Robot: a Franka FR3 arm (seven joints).
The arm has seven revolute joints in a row. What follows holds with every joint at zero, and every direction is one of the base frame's. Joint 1 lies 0.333 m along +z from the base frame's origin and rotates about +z. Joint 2 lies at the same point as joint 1 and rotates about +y. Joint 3 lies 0.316 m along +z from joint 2 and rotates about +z. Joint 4 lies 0.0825 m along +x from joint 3 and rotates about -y. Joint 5 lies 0.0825 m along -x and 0.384 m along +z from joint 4 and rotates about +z. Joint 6 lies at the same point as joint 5 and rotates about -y. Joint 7 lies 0.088 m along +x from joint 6 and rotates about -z. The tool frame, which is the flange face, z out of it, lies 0.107 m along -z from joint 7; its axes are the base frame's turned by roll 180, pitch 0 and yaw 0 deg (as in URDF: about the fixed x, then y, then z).
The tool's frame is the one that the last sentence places.
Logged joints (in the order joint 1, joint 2, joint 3, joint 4, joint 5, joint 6, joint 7), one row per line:
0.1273 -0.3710 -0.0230 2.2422 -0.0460 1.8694 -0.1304
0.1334 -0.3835 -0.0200 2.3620 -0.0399 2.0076 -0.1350
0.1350 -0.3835 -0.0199 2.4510 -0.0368 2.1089 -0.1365
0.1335 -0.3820 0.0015 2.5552 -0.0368 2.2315 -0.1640
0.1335 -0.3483 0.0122 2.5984 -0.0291 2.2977 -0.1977
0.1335 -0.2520 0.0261 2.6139 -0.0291 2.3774 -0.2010
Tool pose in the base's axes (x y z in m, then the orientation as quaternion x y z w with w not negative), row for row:
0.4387 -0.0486 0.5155 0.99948 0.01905 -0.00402 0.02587
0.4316 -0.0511 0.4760 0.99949 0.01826 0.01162 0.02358
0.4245 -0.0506 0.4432 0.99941 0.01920 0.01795 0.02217
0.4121 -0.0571 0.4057 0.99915 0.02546 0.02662 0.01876
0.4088 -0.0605 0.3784 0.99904 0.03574 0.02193 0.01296
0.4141 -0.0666 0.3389 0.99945 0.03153 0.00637 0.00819
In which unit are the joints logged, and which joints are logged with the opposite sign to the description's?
The joints are logged in radians. Opposite sign: joint 1, joint 3, joint 4.
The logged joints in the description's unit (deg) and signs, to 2 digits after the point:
-7.29 -21.26 1.32 -128.47 -2.64 107.11 -7.47
-7.64 -21.97 1.15 -135.33 -2.29 115.03 -7.73
-7.73 -21.97 1.14 -140.43 -2.11 120.83 -7.82
-7.65 -21.89 -0.09 -146.40 -2.11 127.86 -9.40
-7.65 -19.96 -0.70 -148.88 -1.67 131.65 -11.33
-7.65 -14.44 -1.50 -149.77 -1.67 136.21 -11.52

